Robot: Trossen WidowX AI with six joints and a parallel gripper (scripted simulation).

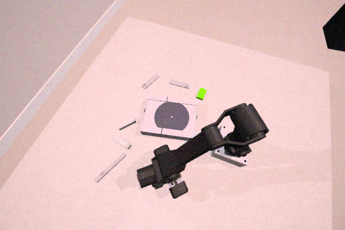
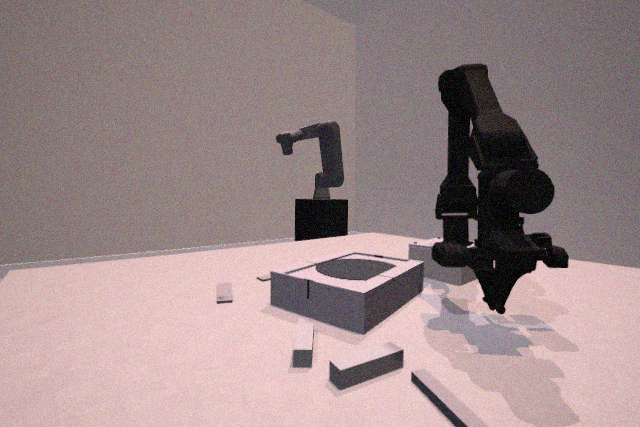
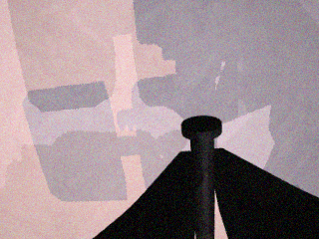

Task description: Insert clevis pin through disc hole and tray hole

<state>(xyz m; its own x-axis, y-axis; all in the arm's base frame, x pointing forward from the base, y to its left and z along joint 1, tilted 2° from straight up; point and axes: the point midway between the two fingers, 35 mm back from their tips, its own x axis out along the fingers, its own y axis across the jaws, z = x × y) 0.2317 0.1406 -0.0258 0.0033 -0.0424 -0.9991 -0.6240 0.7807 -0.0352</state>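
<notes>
Now: gripper tip 230 mm to the left of the dark disc, 50 mm short of it and 40 mm below it. Also, from my gripper tip: steel pin 10 mm to the right, 10 mm behind, 10 mm above; then rimmed tray 230 mm to the right, 60 mm ahead, 20 mm above; then bar 260 mm ahead, 40 mm to the left, 20 mm below.
</notes>
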